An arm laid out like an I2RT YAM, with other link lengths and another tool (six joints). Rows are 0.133 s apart.
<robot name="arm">
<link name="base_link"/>
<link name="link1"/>
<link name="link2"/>
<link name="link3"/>
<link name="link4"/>
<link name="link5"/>
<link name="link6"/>
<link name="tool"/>
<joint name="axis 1" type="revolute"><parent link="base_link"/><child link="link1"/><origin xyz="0 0 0.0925"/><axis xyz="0 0 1"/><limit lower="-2.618" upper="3.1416"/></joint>
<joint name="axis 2" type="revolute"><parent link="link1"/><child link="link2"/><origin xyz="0.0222 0.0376 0.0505"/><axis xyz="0 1 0"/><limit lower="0" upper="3.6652"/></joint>
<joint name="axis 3" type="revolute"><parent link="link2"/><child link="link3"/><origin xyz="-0.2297 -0.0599 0"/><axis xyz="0 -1 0"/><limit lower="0" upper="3.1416"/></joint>
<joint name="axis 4" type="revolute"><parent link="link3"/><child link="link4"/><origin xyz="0.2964 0.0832 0.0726"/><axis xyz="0 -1 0"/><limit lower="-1.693" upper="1.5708"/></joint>
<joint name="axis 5" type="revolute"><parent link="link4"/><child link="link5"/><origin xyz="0.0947 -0.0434 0.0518"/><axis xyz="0 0 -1"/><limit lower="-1.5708" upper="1.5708"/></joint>
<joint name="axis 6" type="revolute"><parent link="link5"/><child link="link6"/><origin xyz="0.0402 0 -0.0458"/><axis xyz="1 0 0"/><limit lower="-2.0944" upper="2.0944"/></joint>
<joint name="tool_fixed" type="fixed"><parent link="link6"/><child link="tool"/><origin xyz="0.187 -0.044 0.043" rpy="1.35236 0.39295 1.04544"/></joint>
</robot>
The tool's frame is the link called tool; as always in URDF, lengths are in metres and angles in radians.
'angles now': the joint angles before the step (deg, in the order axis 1, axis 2, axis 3, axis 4, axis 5, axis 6). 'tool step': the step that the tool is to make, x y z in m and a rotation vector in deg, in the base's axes. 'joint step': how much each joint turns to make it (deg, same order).
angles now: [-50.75, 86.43, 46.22, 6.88, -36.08, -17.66]
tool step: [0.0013, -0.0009, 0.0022, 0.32, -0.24, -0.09]
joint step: [0.05, 0.15, 0.45, -0.11, -0.10, 0.50]
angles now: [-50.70, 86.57, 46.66, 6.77, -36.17, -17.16]
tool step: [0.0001, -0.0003, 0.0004, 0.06, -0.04, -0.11]
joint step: [0.03, -0.02, 0.03, 0.03, 0.08, 0.17]
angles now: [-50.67, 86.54, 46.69, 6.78, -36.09, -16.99]
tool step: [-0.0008, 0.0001, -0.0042, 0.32, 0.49, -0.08]
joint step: [-0.01, 0.24, 0.01, -0.41, 0.15, -0.14]
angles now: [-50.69, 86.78, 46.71, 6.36, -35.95, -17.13]
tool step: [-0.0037, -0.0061, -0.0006, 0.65, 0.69, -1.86]
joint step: [-0.02, -0.34, 0.37, -1.00, 1.60, 1.13]
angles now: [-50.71, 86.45, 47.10, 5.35, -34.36, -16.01]
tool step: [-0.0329, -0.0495, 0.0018, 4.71, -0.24, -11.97]
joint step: [-2.74, -0.16, 1.55, -0.60, 6.02, 8.96]
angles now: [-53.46, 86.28, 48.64, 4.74, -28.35, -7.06]
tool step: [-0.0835, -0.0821, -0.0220, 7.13, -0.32, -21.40]
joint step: [-6.42, 3.31, 2.57, 0.00, 10.28, 12.72]
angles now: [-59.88, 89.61, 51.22, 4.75, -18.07, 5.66]
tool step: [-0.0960, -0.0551, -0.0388, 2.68, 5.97, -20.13]
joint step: [-4.41, 6.21, 3.36, -1.24, 15.12, 5.99]
